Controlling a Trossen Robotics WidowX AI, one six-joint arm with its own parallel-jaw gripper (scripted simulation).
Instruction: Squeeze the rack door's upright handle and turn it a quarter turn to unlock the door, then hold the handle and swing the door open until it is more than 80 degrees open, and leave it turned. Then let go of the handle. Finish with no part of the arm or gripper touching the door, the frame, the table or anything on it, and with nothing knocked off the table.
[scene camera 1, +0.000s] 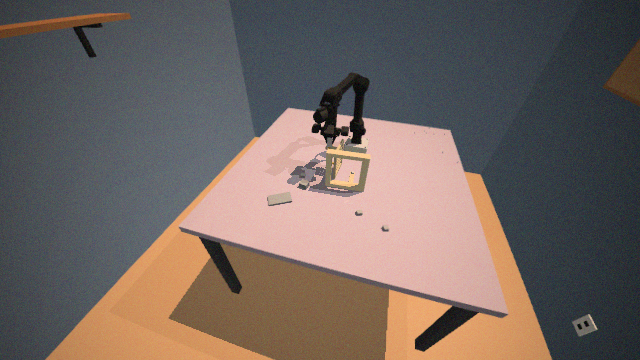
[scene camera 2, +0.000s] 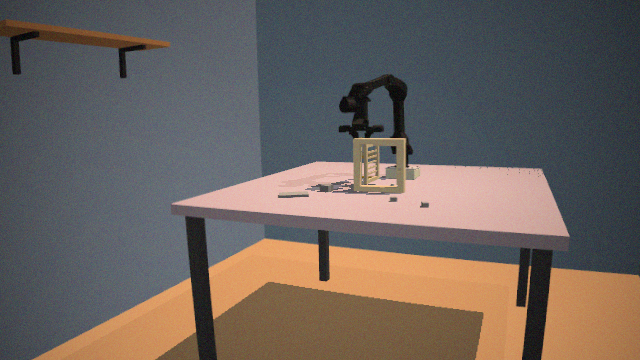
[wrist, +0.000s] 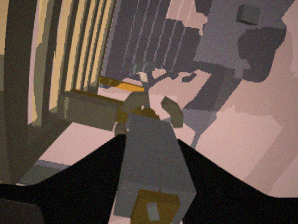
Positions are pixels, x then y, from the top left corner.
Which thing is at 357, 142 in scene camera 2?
A rack frame.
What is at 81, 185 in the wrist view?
My gripper.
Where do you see a rack frame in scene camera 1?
365, 158
